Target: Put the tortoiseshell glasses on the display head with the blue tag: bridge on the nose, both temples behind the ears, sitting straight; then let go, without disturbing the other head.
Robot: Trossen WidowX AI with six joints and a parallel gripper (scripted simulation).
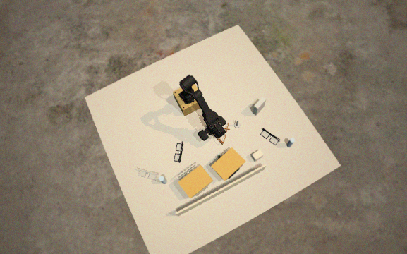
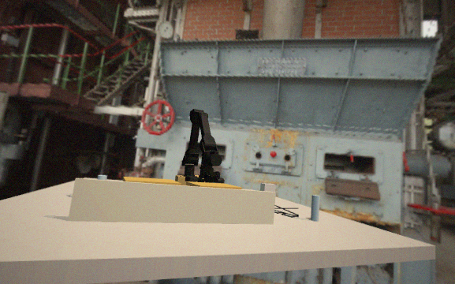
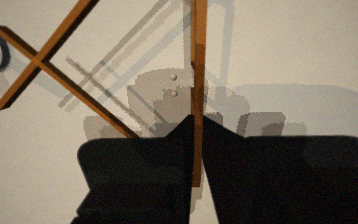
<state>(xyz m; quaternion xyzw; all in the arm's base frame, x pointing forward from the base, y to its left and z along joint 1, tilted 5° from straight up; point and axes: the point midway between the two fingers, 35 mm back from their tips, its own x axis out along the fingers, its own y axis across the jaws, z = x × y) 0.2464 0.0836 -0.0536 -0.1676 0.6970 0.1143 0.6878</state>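
Now: gripper tip 17 cm to the right of the grey peg, 1 cm below it and 1 cm past it. From my gripper tip the other things lie so: cream block: 23 cm ahead, 22 cm to the left, 1 cm above; low cream wall: 38 cm ahead, 6 cm to the right, 4 cm above; display head: 27 cm ahead, 20 cm to the right, 4 cm above.
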